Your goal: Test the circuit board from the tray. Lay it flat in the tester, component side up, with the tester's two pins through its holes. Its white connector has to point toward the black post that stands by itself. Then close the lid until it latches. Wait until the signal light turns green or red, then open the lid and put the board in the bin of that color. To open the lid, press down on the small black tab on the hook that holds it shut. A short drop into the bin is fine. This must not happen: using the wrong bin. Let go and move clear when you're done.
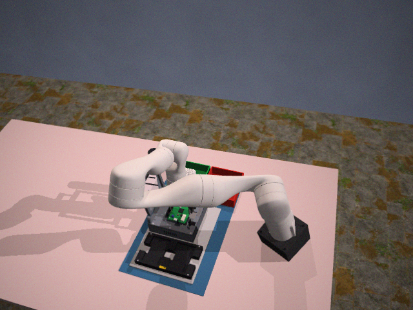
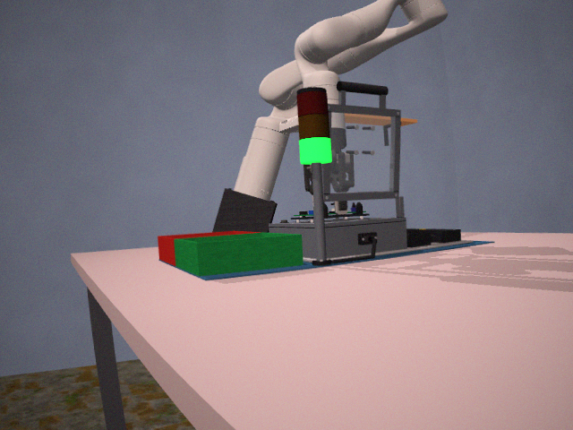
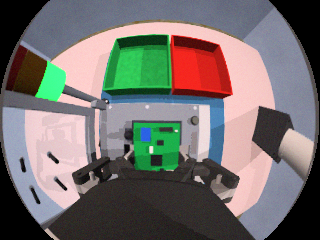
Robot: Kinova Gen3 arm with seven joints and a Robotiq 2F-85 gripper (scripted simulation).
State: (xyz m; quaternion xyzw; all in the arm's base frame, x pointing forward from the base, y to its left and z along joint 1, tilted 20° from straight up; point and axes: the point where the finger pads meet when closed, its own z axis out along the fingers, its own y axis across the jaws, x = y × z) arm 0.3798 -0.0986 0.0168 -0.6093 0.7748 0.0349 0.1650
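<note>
Now: the green bin 21 cm to the right of my hand and 7 cm below it. Round my hand: tester lid (11 cm ahead, 10 cm above, 2 cm to the right); green circuit board (1 cm below); red bin (17 cm to the right, 14 cm behind, 7 cm below).
</note>
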